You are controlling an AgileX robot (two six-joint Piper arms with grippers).
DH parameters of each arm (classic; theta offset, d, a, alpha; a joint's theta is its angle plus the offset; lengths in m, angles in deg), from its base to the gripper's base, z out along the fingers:
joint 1: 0 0.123 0 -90
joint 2: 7.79 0 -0.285 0
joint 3: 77.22 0 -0.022 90
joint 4: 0 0.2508 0 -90
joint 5: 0 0 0.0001 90
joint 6: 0 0.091 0 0
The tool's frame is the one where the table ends.
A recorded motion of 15 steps. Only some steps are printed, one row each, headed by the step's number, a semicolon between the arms.
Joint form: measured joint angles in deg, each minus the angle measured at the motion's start. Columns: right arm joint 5, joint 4, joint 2, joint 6, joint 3, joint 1; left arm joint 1, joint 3, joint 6, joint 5, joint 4, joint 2.
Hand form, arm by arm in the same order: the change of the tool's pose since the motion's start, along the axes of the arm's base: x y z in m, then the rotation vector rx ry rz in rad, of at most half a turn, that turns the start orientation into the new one. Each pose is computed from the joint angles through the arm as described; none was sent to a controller.
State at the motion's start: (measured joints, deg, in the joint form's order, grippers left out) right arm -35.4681 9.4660 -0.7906 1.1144 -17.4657 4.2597; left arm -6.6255 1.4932 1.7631 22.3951 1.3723 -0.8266
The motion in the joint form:
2: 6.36 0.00 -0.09 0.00 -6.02 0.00; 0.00 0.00 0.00 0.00 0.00 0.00
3: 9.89 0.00 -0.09 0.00 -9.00 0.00; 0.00 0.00 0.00 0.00 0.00 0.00
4: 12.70 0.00 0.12 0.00 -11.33 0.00; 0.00 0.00 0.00 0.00 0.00 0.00
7: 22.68 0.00 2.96 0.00 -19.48 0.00; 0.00 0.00 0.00 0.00 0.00 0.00
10: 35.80 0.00 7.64 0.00 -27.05 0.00; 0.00 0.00 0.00 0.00 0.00 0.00
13: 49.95 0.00 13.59 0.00 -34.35 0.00; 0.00 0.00 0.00 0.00 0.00 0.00
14: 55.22 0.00 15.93 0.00 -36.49 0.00; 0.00 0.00 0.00 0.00 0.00 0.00
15: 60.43 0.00 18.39 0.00 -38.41 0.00; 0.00 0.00 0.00 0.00 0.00 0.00
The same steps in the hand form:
2: -0.0137 0.0004 0.0224 -0.0083 0.0022 0.0164; 0.0000 0.0000 0.0000 0.0000 0.0000 0.0000
3: -0.0207 0.0007 0.0326 -0.0140 0.0106 0.0251; 0.0000 0.0000 0.0000 0.0000 0.0000 0.0000
4: -0.0255 0.0010 0.0404 -0.0192 0.0216 0.0319; 0.0000 0.0000 0.0000 0.0000 0.0000 0.0000
7: -0.0332 0.0029 0.0676 -0.0413 0.0994 0.0552; 0.0000 0.0000 0.0000 0.0000 0.0000 0.0000
10: -0.0260 0.0069 0.0884 -0.0757 0.2730 0.0851; 0.0000 0.0000 0.0000 0.0000 0.0000 0.0000
13: -0.0101 0.0117 0.1043 -0.1146 0.4910 0.1169; 0.0000 0.0000 0.0000 0.0000 0.0000 0.0000
14: -0.0014 0.0137 0.1068 -0.1293 0.5846 0.1291; 0.0000 0.0000 0.0000 0.0000 0.0000 0.0000
15: 0.0085 0.0157 0.1080 -0.1438 0.6830 0.1414; 0.0000 0.0000 0.0000 0.0000 0.0000 0.0000

